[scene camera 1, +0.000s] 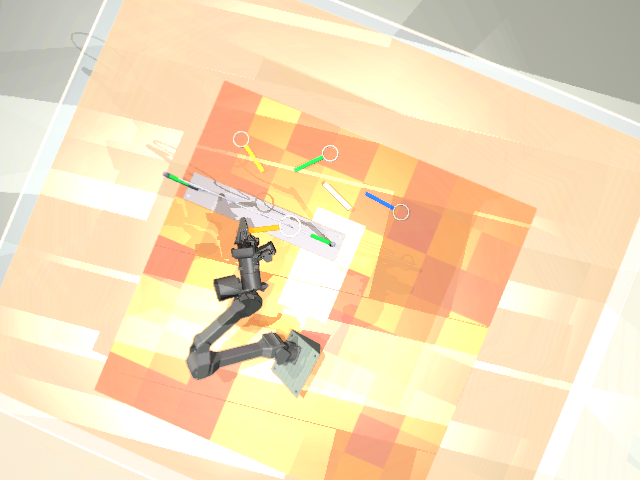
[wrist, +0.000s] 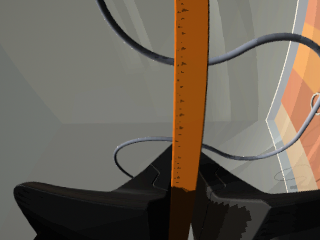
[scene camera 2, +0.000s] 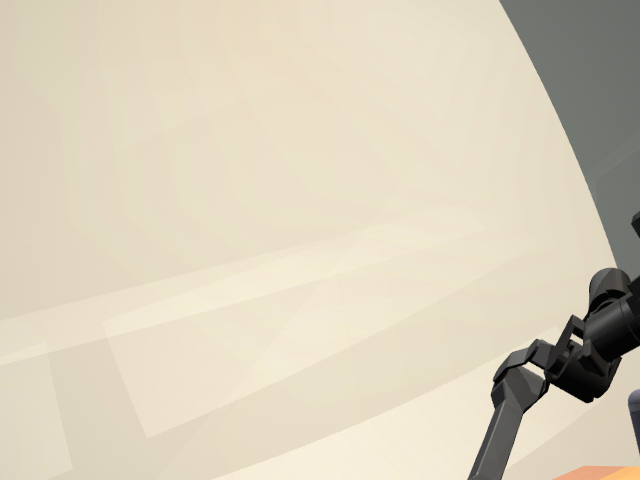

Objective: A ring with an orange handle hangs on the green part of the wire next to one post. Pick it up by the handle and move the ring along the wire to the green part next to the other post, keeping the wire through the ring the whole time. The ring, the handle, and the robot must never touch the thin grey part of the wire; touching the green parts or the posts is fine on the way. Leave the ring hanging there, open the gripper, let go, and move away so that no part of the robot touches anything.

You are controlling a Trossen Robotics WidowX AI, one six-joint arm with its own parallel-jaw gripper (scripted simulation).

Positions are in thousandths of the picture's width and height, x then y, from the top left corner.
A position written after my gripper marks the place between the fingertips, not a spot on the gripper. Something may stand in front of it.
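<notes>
My gripper (scene camera 1: 379,453), visible. Same gripper, wrist view (wrist: 564,623).
</notes>
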